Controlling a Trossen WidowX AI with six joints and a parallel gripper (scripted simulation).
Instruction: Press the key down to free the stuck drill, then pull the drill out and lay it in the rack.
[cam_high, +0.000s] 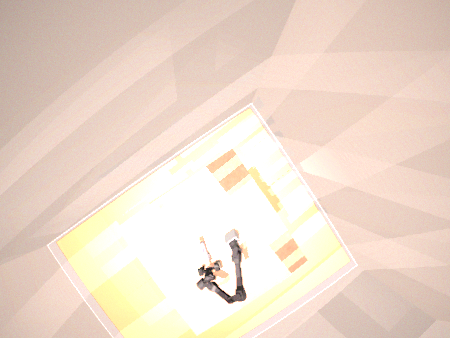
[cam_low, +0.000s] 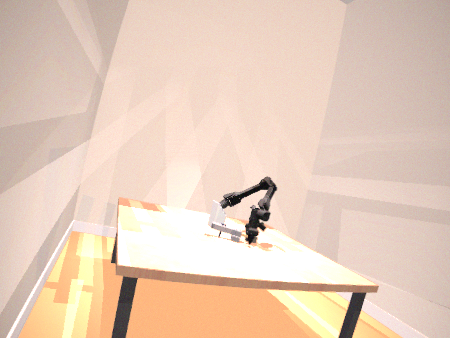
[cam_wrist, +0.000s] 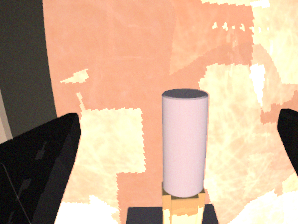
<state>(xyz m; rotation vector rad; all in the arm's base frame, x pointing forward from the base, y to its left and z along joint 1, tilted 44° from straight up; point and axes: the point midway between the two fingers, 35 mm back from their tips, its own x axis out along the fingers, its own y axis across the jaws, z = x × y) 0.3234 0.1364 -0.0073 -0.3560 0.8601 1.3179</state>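
Right now my gripper tip is 40 mm to the left of the drill, 40 mm below it and 20 mm past it.
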